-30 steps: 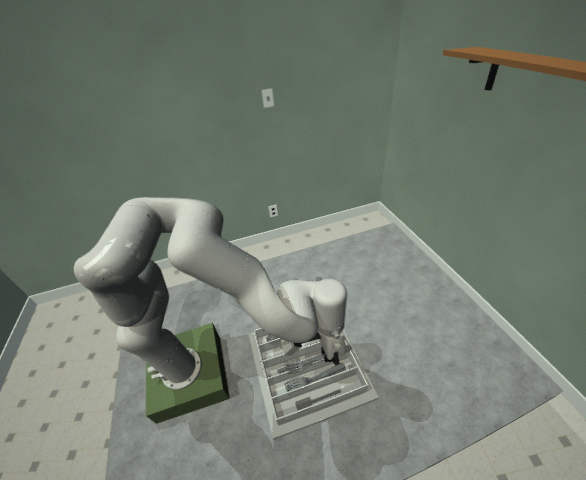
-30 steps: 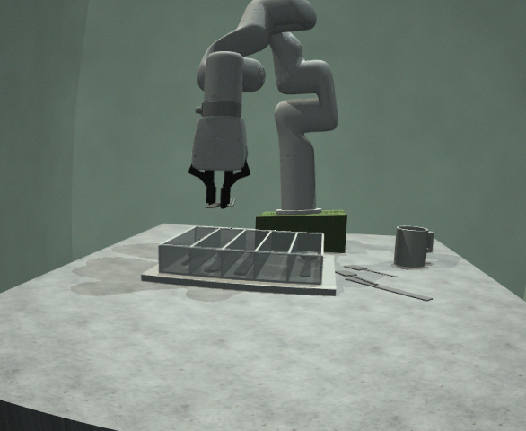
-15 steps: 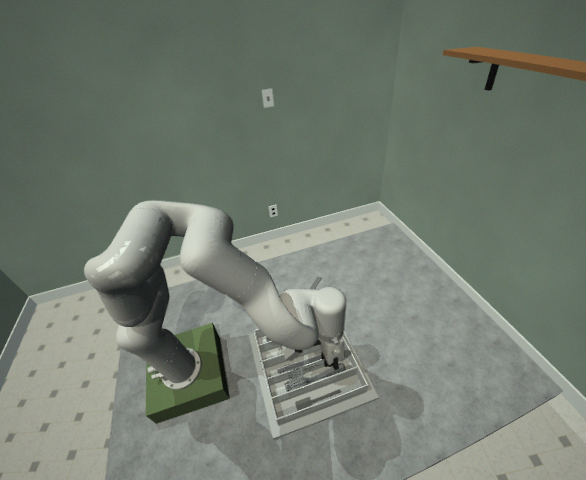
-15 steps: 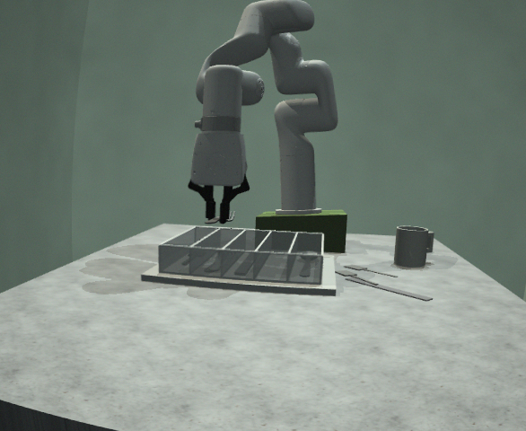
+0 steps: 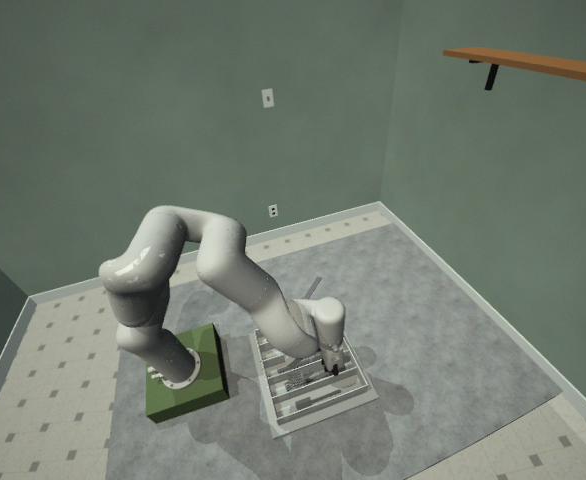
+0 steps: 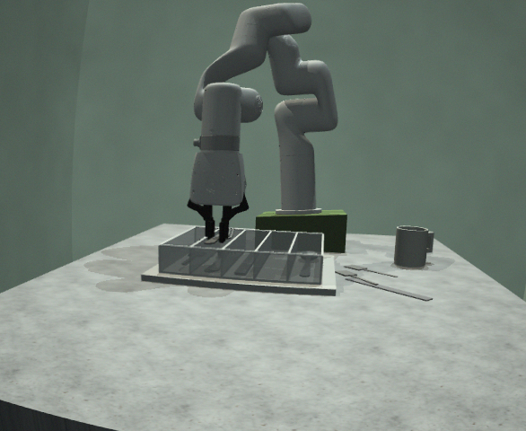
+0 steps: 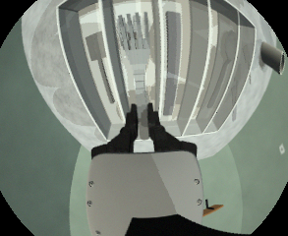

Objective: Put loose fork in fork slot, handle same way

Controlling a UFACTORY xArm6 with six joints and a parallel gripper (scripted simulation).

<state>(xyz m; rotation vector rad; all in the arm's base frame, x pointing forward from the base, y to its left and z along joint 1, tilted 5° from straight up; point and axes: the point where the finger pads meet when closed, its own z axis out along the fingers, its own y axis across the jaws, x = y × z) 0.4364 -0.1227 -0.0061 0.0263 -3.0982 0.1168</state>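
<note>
Right now the cutlery tray is 50 mm behind my hand, 60 mm to the left of it and 30 mm below it.
</note>
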